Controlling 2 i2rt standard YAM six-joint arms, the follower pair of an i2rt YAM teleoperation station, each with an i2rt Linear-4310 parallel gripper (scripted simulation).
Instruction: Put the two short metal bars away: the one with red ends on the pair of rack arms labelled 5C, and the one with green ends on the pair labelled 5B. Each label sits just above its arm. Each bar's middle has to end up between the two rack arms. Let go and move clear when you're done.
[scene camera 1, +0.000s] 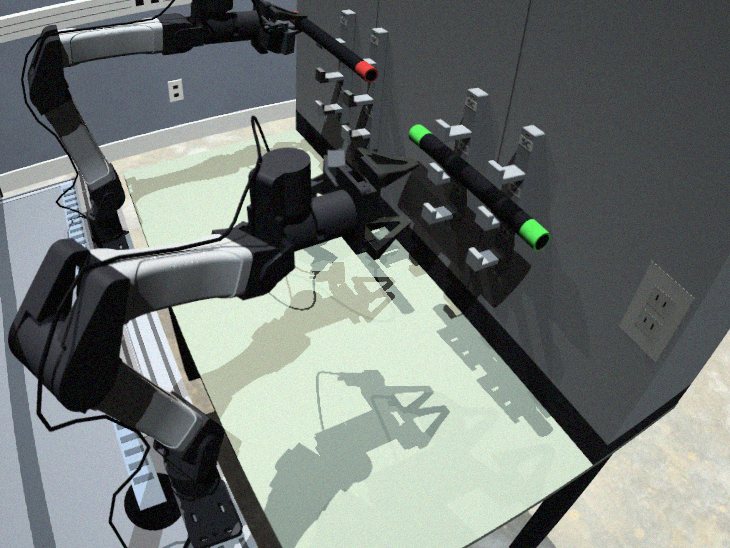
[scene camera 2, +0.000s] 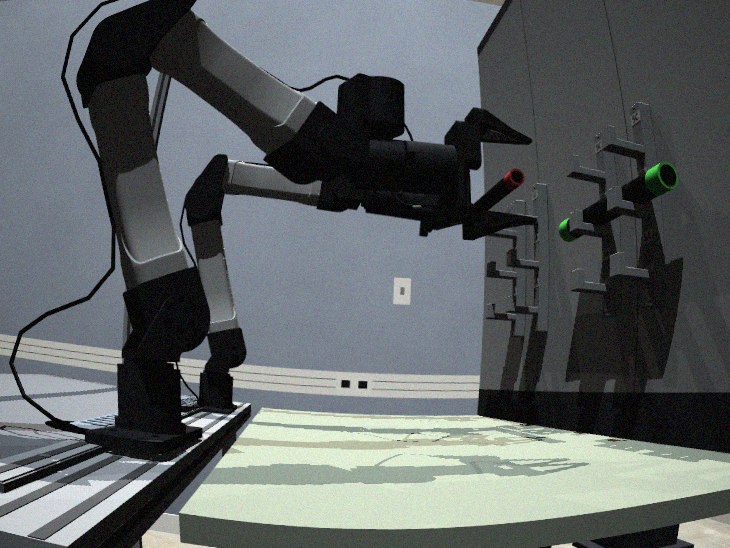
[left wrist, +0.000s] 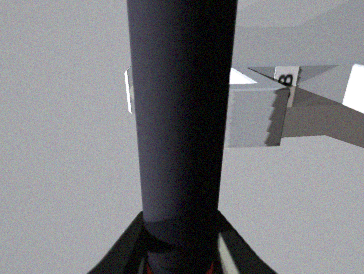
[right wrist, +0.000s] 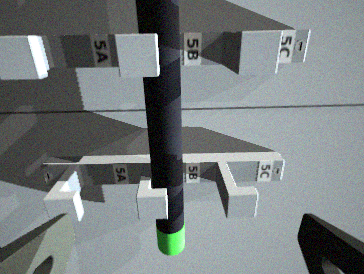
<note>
I see my left gripper, my right gripper, a red-ended bar, a green-ended bar and a wall panel.
My right gripper is seen too in scene camera 1 and in the right wrist view.
</note>
